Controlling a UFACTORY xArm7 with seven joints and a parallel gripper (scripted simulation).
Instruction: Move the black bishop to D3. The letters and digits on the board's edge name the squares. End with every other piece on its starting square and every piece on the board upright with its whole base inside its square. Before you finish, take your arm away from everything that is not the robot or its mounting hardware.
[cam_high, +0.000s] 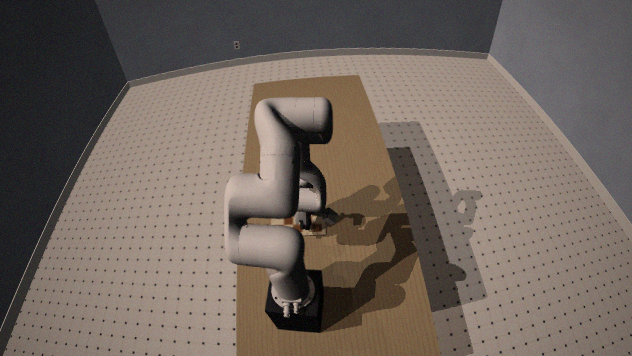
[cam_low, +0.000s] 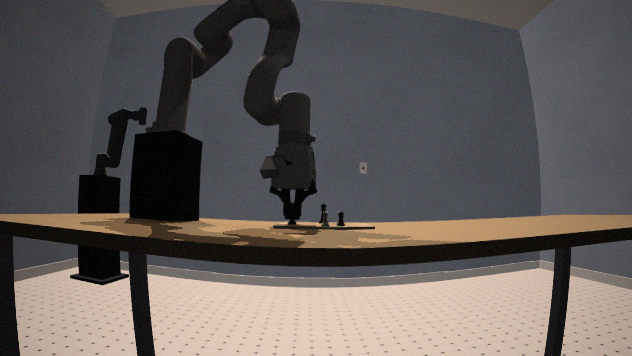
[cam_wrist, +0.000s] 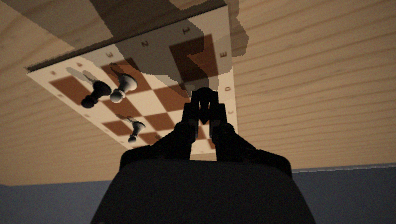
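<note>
My gripper is now 10 mm above the black bishop. Also, from my hand: black pawn (110 mm ahead, 30 mm to the right, 20 mm below); chessboard (70 mm ahead, 40 mm to the left, 40 mm below).
</note>
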